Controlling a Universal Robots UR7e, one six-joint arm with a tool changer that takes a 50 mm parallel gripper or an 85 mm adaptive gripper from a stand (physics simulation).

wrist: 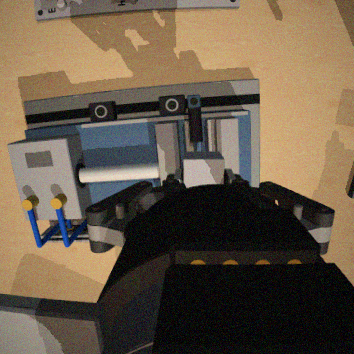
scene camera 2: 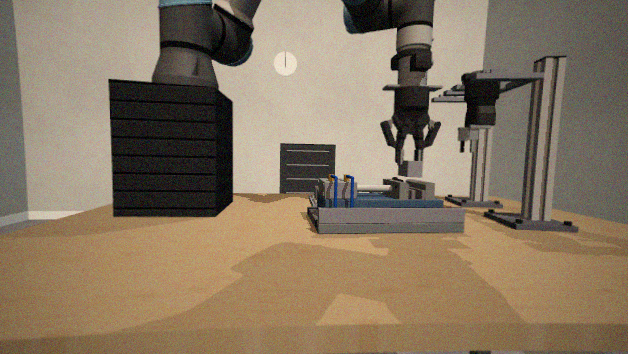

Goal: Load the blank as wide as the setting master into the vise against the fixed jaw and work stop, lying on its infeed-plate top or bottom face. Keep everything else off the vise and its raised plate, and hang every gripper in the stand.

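Seen in the pictures: hand, tool point: [scene camera 2: 412, 81]; arm's base, link origin: [scene camera 2: 186, 90].
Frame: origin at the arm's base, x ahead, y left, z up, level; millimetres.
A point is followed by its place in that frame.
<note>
My gripper [scene camera 2: 409, 156] [wrist: 201, 178] is shut on a light grey block [scene camera 2: 413, 169] @(x 531, y -151, z -179 mm) [wrist: 203, 170] @(x 534, y -101, z -161 mm), hanging low at the jaws of the vise [scene camera 2: 377, 201] @(x 447, y -176, z -247 mm) [wrist: 117, 134] @(x 442, y -82, z -243 mm). In the wrist view the block lies between the moving jaw [wrist: 167, 142] @(x 501, y -85, z -207 mm) on the left and the fixed jaw [wrist: 230, 134] @(x 562, y -78, z -207 mm) on the right, partly covering the gap. Its underside is hidden, so contact cannot be told. The dark work stop [wrist: 195, 122] @(x 528, y -66, z -207 mm) reaches over the gap just beyond the block. The raised plate [scene camera 2: 390, 221] @(x 462, y -220, z -279 mm) [wrist: 254, 150] @(x 604, y -108, z -283 mm) carries the vise. I cannot make out the setting master.
The stand [scene camera 2: 542, 140] @(x 825, y -135, z -110 mm) is at the right in the scene view, with another gripper [scene camera 2: 481, 102] hanging in it. Blue hoses [scene camera 2: 352, 192] @(x 389, y -198, z -225 mm) [wrist: 35, 226] @(x 356, y -174, z -195 mm) rise at the vise's left end. A grey lettered plate [wrist: 145, 9] @(x 469, y 64, z -298 mm) lies at the wrist view's top. The black robot pedestal [scene camera 2: 165, 150] @(x -21, y -81, z -150 mm) stands left.
</note>
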